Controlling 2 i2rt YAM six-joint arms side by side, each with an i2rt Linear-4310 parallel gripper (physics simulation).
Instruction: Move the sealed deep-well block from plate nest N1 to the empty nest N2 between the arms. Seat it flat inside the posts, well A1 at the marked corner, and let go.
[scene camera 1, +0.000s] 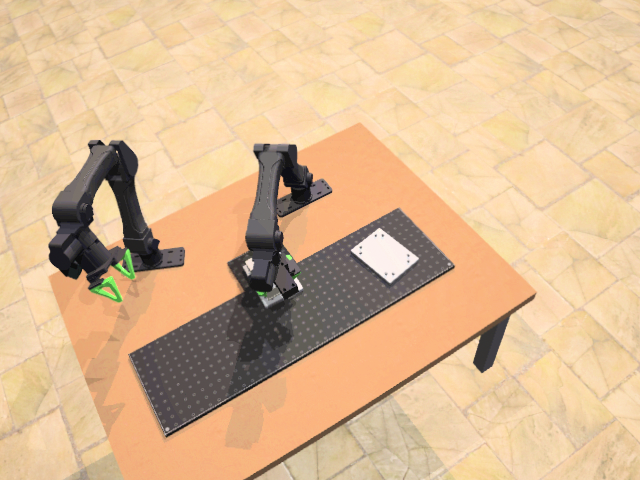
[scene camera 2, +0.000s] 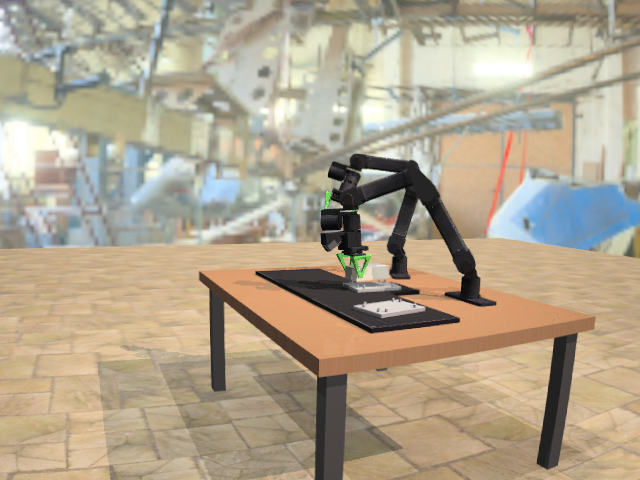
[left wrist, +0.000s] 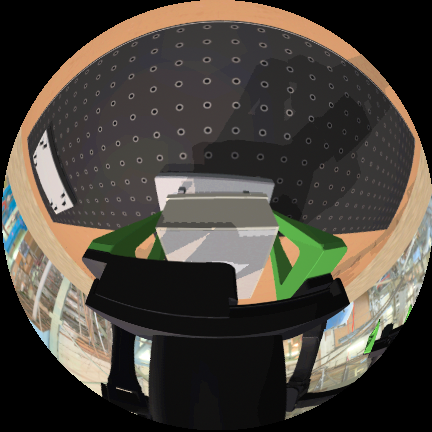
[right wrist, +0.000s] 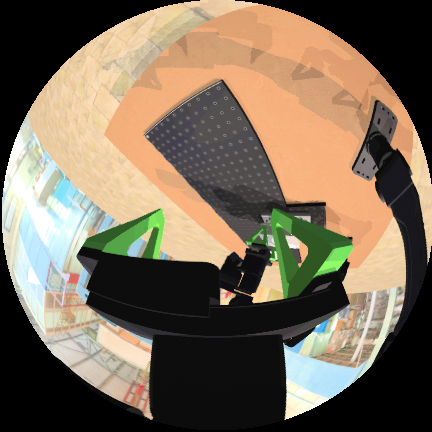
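Seen in the pictures: left gripper, fingertip midpoint: (scene camera 2: 354, 276) (left wrist: 216, 214) (right wrist: 267, 232); right gripper, fingertip midpoint: (scene camera 1: 127, 289) (right wrist: 217, 214); left arm's base, origin of the base link: (scene camera 1: 302, 198) (scene camera 2: 469, 300); right arm's base, origin of the base link: (scene camera 1: 153, 261) (scene camera 2: 399, 275) (right wrist: 375, 142).
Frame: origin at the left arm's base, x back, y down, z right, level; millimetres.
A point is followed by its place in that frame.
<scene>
The pale sealed deep-well block (scene camera 2: 379, 271) {x -230, y -75, z 200 mm} (left wrist: 220, 212) {x -317, y -71, z 242 mm} is between the fingers of my left gripper (scene camera 1: 275, 274) (scene camera 2: 354, 272) {x -303, y -57, z 239 mm} (left wrist: 216, 214) {x -303, y -57, z 239 mm}, which is shut on it. The block looks about level, a small gap above the white nest N2 (scene camera 1: 272, 301) {x -314, y -24, z 269 mm} (scene camera 2: 373, 287) {x -258, y -25, z 187 mm} (left wrist: 167, 186) {x -311, y -25, z 188 mm}. In the left wrist view a strip of N2 and two posts show past the block's far edge; the block hides the rest. Well A1 and the marked corner cannot be made out. White nest N1 (scene camera 1: 385, 255) {x -358, y -24, z -84 mm} (scene camera 2: 390, 307) {x -358, y -25, z -95 mm} (left wrist: 52, 172) {x -358, y -25, z -45 mm} holds no block. My right gripper (scene camera 1: 127, 289) {x -211, y -231, z 601 mm} (right wrist: 217, 214) {x -211, y -231, z 601 mm} is open and empty, high over the table.
A black perforated board (scene camera 1: 206, 356) {x -364, y -13, z 502 mm} (scene camera 2: 305, 289) {x -463, y -13, z 276 mm} (left wrist: 220, 95) {x -400, y -13, z 239 mm} (right wrist: 210, 130) {x -320, y -13, z 601 mm} lies under the nests on the orange table (scene camera 1: 361, 372) {x -623, y 0, z 171 mm} (scene camera 2: 279, 315) {x -645, y 0, z 7 mm}. The right arm stands at the left in scene camera 1, its gripper well apart from the left one.
</scene>
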